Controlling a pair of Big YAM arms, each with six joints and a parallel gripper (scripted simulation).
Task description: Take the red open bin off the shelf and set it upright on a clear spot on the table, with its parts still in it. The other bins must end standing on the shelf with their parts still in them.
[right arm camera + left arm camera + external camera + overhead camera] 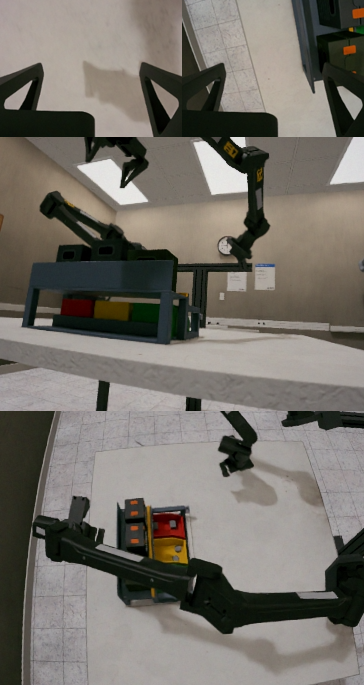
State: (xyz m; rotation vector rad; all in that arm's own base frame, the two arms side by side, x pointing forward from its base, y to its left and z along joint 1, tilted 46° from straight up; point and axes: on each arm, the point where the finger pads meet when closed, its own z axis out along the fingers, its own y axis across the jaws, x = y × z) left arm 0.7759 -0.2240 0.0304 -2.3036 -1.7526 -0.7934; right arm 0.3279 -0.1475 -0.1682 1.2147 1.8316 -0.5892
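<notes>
The red bin lies 230 mm behind my left hand, 170 mm to the right of it and 300 mm below it. Also, from my left hand: green bin (230 mm behind, 60 mm to the left, 300 mm below); then yellow bin (230 mm behind, 60 mm to the right, 300 mm below).
</notes>
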